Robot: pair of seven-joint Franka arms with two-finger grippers.
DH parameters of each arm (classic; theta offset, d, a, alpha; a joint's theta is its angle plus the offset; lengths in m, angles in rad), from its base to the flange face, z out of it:
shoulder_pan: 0 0.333 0 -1.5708
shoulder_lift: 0 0 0 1.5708
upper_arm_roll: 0 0.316 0.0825 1.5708
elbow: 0 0 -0.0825 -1.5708
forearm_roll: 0 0.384 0 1.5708
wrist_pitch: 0 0 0.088 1.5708
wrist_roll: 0 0.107 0 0
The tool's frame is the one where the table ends.
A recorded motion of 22 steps. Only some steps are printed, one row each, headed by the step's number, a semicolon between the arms.
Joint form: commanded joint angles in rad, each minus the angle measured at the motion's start. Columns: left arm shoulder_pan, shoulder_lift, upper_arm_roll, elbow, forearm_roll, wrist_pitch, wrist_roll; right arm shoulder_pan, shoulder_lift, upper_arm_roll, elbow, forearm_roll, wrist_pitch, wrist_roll.
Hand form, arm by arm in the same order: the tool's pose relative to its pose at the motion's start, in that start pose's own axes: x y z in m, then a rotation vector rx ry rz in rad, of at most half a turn. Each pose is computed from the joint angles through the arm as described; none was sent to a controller.
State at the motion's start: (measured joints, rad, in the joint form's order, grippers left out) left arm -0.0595 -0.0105 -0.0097 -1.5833 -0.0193 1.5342 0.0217; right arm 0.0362 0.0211 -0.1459 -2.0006 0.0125 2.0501 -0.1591
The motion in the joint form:
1: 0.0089 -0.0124 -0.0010 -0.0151 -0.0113 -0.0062 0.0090; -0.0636 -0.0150 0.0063 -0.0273 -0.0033 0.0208 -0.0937
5: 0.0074 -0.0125 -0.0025 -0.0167 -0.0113 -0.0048 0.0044; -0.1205 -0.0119 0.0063 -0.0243 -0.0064 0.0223 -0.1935
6: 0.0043 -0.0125 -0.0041 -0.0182 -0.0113 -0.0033 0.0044; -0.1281 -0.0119 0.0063 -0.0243 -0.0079 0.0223 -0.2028
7: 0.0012 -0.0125 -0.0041 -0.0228 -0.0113 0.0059 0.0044; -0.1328 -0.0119 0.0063 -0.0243 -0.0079 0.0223 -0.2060
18: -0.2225 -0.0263 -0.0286 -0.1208 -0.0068 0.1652 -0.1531; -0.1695 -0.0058 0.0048 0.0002 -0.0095 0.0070 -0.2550
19: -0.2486 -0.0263 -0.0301 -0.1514 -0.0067 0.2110 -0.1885; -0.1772 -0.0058 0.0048 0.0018 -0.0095 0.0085 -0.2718
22: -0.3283 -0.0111 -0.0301 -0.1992 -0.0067 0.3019 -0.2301; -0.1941 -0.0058 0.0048 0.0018 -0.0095 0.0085 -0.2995
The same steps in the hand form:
1: -0.0047 -0.0029 0.0009 -0.0117 -0.0084 0.0015; -0.0108 0.0311 0.0023 -0.0044 0.0080 -0.0378
5: -0.0046 -0.0013 0.0015 -0.0115 -0.0086 -0.0002; -0.0173 0.0623 0.0021 -0.0101 0.0082 -0.0822
6: -0.0044 0.0013 0.0021 -0.0113 -0.0087 0.0045; -0.0184 0.0664 0.0021 -0.0117 0.0077 -0.0846
7: -0.0034 0.0029 0.0035 -0.0111 -0.0042 0.0074; -0.0191 0.0690 0.0020 -0.0118 0.0076 -0.0831
18: -0.0086 0.1375 0.0316 -0.0081 0.0644 0.0956; -0.0214 0.0905 -0.0049 -0.0165 0.0093 -0.0948
19: -0.0092 0.1526 0.0425 -0.0120 0.0784 0.0870; -0.0223 0.0947 -0.0058 -0.0180 0.0120 -0.1039
22: -0.0128 0.1970 0.0667 -0.0215 0.1028 0.1235; -0.0254 0.1037 -0.0060 -0.0188 0.0116 -0.1147

